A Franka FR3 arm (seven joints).
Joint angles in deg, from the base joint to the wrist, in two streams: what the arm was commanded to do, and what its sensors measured. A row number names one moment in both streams.
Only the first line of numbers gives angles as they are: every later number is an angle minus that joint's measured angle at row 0.
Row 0, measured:
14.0, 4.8, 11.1, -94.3, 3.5, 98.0, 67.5
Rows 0 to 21, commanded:
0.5, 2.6, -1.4, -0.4, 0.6, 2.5, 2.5
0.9, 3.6, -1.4, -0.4, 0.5, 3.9, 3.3
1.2, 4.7, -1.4, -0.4, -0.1, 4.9, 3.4
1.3, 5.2, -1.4, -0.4, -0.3, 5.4, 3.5
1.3, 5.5, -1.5, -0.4, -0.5, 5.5, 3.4
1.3, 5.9, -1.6, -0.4, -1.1, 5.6, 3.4
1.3, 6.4, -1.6, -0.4, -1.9, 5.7, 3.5
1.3, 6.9, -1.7, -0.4, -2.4, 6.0, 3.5
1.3, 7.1, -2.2, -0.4, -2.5, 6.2, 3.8
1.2, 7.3, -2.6, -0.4, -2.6, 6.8, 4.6
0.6, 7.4, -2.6, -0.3, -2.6, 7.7, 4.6
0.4, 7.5, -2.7, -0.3, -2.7, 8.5, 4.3
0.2, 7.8, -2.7, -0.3, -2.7, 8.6, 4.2
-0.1, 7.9, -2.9, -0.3, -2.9, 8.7, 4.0
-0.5, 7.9, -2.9, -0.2, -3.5, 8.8, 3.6
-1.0, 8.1, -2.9, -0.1, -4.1, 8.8, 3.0
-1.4, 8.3, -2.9, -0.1, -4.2, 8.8, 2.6
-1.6, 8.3, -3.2, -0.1, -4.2, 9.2, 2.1
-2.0, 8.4, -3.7, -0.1, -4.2, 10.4, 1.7
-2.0, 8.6, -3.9, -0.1, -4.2, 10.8, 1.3
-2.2, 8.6, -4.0, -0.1, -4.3, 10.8, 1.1
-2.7, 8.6, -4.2, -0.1, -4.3, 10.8, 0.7
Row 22, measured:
-1.2, 8.1, -4.4, -0.3, -3.3, 9.4, 2.4
